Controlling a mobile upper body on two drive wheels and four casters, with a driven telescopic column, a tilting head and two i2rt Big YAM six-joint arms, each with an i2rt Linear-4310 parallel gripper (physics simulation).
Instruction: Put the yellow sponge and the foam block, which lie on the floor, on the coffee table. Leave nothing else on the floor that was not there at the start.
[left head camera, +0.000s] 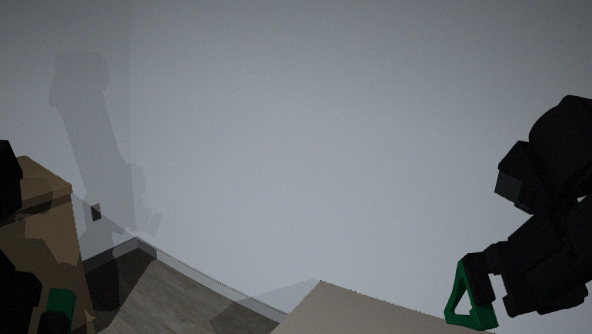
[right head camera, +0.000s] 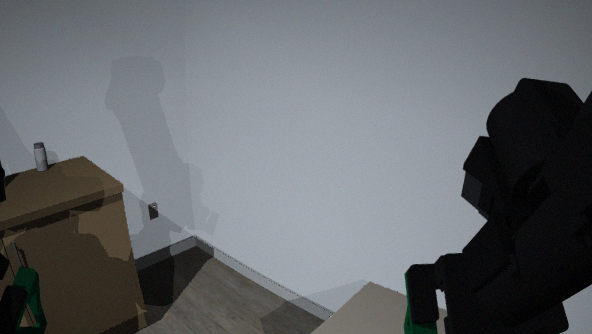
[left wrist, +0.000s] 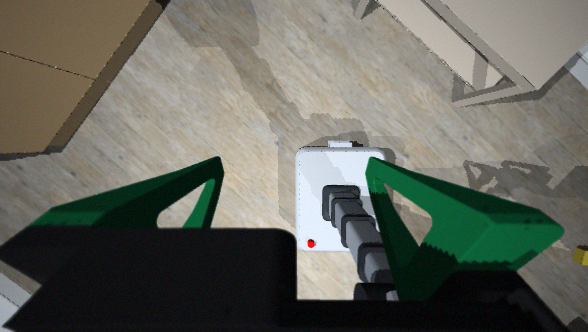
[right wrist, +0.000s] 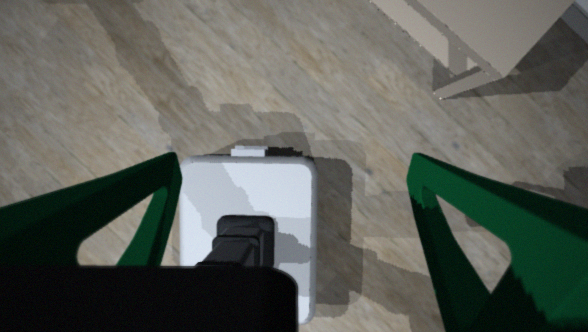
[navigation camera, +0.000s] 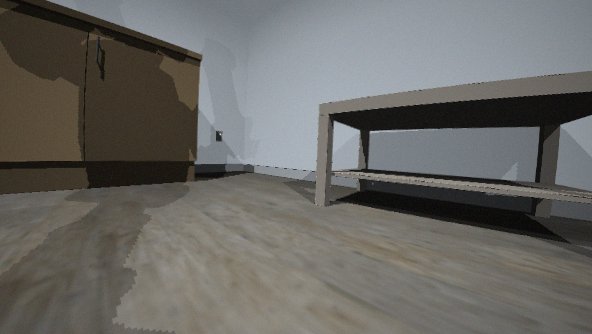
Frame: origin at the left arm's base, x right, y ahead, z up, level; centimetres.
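Seen in the pictures: left gripper, between the fingertips: (right head camera: 6, 320) (left wrist: 294, 164); right gripper, between the fingertips: (left head camera: 481, 310) (right head camera: 452, 327) (right wrist: 294, 165).
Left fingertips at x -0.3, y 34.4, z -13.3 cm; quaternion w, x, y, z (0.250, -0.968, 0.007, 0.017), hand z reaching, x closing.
Observation:
A point is followed by its place in that frame.
The beige coffee table (left head camera: 350, 312) @[y 131.2, x 74.8, z -96.0 cm] (right head camera: 372, 305) @[y 138.7, x 66.3, z -96.0 cm] (left wrist: 520, 30) @[y 81.2, x 91.0, z -96.0 cm] (right wrist: 500, 30) @[y 70.5, x 99.6, z -95.9 cm] (navigation camera: 450, 95) @[y 84.6, x 69.2, z -98.9 cm] has a lower shelf and stands near the wall, to the right in the navigation view. A small yellow block (left wrist: 581, 255) @[y -41.0, x 186.7, z -137.6 cm] lies on the floor, cut by the right edge of the left wrist view; I cannot tell whether it is the sponge or the foam block. My left gripper (left wrist: 294, 164) @[y 34.4, x -0.3, z -13.3 cm] is open, high above the floor, with nothing between its fingers. My right gripper (right wrist: 294, 165) @[y 35.9, x 44.4, z -12.5 cm] is also open and empty, high above the floor. Both grippers are apart from the table.
A brown cabinet (left head camera: 57, 235) @[y 154.8, x -53.8, z -71.9 cm] (right head camera: 100, 232) @[y 151.4, x -56.9, z -70.7 cm] (left wrist: 60, 60) @[y 77.1, x -124.1, z -106.2 cm] (navigation camera: 142, 100) @[y 137.4, x -69.5, z -89.3 cm] stands on the left, with a white bottle (right head camera: 40, 157) @[y 173.3, x -100.6, z -42.0 cm] on top. The white robot base (left wrist: 320, 170) @[y 19.0, x 10.8, z -115.0 cm] (right wrist: 210, 190) @[y 19.5, x 9.0, z -115.0 cm] is below the grippers. A gap of floor separates cabinet and table before the wall corner.

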